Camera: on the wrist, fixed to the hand. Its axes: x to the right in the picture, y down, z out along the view.
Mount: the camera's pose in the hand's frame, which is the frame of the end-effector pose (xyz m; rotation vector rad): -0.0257 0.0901 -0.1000 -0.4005 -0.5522 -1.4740
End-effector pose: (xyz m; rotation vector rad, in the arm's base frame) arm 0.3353 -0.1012 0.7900 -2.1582 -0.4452 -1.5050
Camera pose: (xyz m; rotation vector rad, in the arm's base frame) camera 0.2939 -0.2312 0.7776 1.5606 1.5039 0.9358
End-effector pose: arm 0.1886 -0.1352 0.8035 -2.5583 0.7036 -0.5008
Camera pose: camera 0.0881 -0.2222 0.8369 2.6678 1.3698 -0.0147
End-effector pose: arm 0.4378 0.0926 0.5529 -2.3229 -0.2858 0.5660
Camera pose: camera 0.4665 -0.0410 0.5631 -1.5536 -2.2248 0.3268
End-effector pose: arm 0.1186 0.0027 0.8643 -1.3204 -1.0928 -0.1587
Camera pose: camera 0.2184 -0.0637 0.7978 -0.6134 -2.4381 -1.1874
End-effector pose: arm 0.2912 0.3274 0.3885 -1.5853 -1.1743 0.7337
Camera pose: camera 0.4000 0.2644 0.3341 -0.3839 -2.4926 -0.1148
